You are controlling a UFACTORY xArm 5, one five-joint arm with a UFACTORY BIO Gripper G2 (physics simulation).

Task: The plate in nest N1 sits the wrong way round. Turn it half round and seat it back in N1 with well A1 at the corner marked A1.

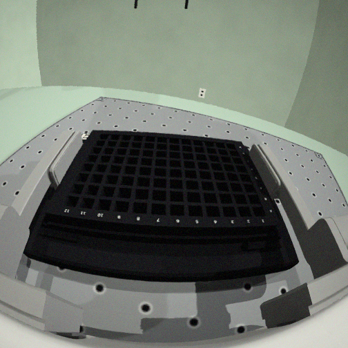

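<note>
The black plate [168, 218] sits in the black nest [150, 260], a grid of square wells facing up. Its column numbers run from 12 at the near left to 1 at the near right and read upside down; row letters run along its right edge, with A at the near right corner. A small white mark [85, 135] shows by the far left corner; its text is too small to read surely. My gripper [166, 166] is shut on the plate, one grey pad against its left side and one against its right. The plate's underside is hidden.
A grey board [170, 112] with rows of small holes lies under and around the nest. Beyond it are a pale green floor and a green wall with a white socket [202, 93]. Two dark thin bars show at the top edge.
</note>
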